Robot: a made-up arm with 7 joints.
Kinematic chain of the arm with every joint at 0, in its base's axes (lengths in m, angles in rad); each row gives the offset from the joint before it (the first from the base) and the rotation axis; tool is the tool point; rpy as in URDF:
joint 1: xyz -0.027 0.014 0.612 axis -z
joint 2: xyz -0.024 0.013 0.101 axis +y
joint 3: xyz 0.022 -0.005 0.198 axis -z
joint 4: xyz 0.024 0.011 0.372 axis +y
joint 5: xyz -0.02 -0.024 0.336 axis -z
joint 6: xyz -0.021 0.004 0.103 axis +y
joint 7: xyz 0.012 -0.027 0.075 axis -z
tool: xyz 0.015 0.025 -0.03 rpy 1.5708 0 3.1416
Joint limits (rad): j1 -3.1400..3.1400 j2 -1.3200..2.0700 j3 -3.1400..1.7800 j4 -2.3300..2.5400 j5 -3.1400..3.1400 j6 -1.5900..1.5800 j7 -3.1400..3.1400
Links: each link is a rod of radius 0.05 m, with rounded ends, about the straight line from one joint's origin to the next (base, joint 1, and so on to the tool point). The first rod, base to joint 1, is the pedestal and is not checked.
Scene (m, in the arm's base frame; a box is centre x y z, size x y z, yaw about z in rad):
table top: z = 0
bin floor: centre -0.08 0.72 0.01 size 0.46 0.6 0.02 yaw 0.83
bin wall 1: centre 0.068 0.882 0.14 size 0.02 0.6 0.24 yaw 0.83
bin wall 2: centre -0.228 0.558 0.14 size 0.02 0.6 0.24 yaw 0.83
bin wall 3: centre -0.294 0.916 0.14 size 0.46 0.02 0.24 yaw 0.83
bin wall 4: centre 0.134 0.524 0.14 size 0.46 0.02 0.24 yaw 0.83
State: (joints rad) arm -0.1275 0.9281 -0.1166 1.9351 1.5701 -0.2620 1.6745
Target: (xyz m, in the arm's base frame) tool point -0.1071 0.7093 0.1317
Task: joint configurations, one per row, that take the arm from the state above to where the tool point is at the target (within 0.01 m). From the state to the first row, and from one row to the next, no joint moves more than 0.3 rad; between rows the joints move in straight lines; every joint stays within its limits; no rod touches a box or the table.
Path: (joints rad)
1: -0.3902 1.0238 -0.2632 1.8870 1.5809 -0.2907 1.6785
2: -0.6529 1.1195 -0.4099 1.8389 1.5917 -0.3195 1.6824
3: -0.9155 1.2153 -0.5565 1.7907 1.6026 -0.3482 1.6864
4: -1.1782 1.3110 -0.7032 1.7426 1.6134 -0.3770 1.6903
5: -1.2467 1.5461 -0.6307 1.4970 1.6033 -0.3803 1.6957
6: -1.3151 1.7812 -0.5582 1.2514 1.5932 -0.3836 1.7011

